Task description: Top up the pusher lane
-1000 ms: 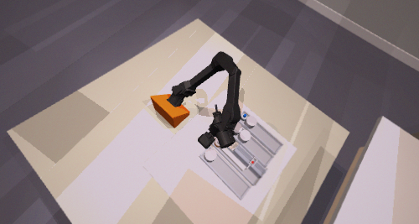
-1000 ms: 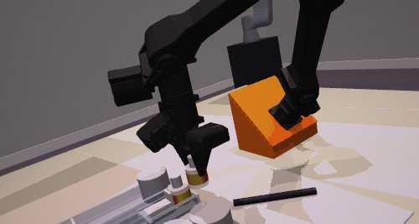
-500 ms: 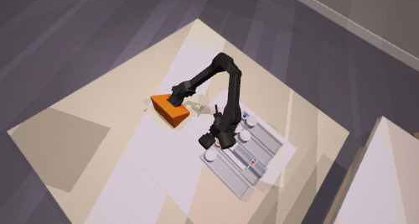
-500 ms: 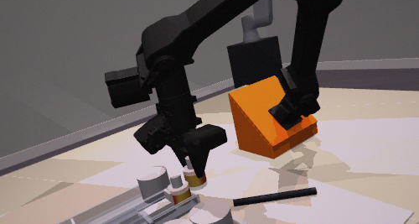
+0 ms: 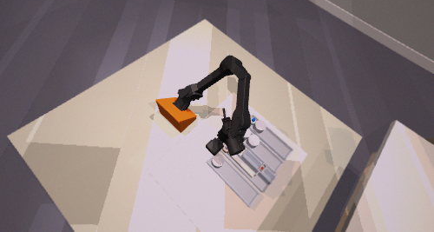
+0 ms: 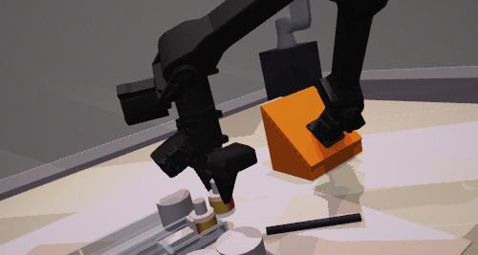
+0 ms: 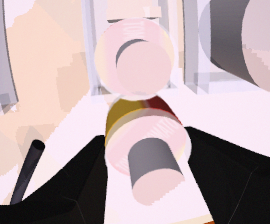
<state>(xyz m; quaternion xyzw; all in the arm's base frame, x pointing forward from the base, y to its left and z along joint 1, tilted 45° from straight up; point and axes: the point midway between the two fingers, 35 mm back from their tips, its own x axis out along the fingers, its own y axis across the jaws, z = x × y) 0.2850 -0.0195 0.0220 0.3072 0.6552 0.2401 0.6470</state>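
Right now the lane rack is 190 mm ahead of my gripper tip, 30 mm below it and 10 mm to the left of it. The rest, counted from my gripper tip: black rod 130 mm to the left, 70 mm behind, 40 mm below.
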